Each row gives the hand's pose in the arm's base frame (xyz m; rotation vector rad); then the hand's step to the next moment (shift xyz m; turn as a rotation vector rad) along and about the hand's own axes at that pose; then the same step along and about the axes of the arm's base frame.
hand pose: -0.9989 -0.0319 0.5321 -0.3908 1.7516 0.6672
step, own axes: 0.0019 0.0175 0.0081 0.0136 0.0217 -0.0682
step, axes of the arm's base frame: -0.0044 0.0188 0.0009 -0.0686 -0.0241 0.0040
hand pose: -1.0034 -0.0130 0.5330 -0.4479 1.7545 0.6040
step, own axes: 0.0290 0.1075 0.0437 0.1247 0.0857 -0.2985
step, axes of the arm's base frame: -0.0369 0.1122 -0.0188 -0.3117 -0.1123 -0.0470
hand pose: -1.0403 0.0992 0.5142 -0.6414 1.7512 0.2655
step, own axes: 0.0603 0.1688 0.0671 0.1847 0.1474 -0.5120
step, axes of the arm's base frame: -0.0468 0.1552 -0.1018 -0.5304 -0.1841 -0.0531
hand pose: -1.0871 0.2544 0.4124 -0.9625 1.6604 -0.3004
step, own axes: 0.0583 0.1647 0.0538 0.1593 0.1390 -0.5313
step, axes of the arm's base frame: -0.0246 0.0773 -0.1638 -0.5434 -0.1765 -0.0237
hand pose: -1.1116 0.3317 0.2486 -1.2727 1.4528 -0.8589
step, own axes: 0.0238 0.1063 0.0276 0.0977 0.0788 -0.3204
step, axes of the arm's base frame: -0.0025 0.0006 -0.1123 -0.3262 -0.1090 -0.0099
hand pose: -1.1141 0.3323 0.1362 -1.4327 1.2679 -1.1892
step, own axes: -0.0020 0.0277 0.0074 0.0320 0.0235 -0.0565
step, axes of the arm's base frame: 0.0024 -0.0011 -0.0286 -0.0588 -0.0350 -0.0095
